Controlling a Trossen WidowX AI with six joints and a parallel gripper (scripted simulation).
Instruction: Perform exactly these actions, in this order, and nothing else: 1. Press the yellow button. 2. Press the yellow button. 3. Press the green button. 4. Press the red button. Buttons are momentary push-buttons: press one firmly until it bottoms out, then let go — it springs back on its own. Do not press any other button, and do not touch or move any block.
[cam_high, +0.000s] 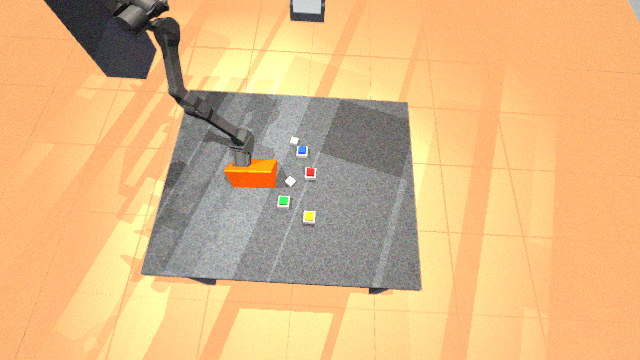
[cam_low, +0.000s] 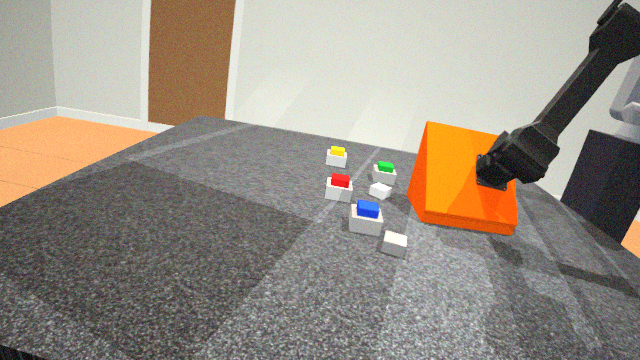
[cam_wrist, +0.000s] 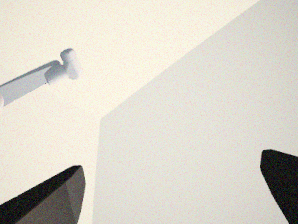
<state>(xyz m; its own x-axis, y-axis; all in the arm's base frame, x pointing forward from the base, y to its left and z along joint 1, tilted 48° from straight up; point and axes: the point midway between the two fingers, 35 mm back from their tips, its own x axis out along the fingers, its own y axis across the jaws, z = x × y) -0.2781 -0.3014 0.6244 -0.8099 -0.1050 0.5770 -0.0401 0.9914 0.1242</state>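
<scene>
Now: the yellow button 71 cm below my gripper tip, 64 cm ahead of it and 46 cm to the right of it. Also, from my gripper tip: small white block 73 cm below, 54 cm ahead, 30 cm to the right; then blue button 71 cm below, 58 cm ahead, 15 cm to the right; then green button 71 cm below, 52 cm ahead, 40 cm to the right.
</scene>
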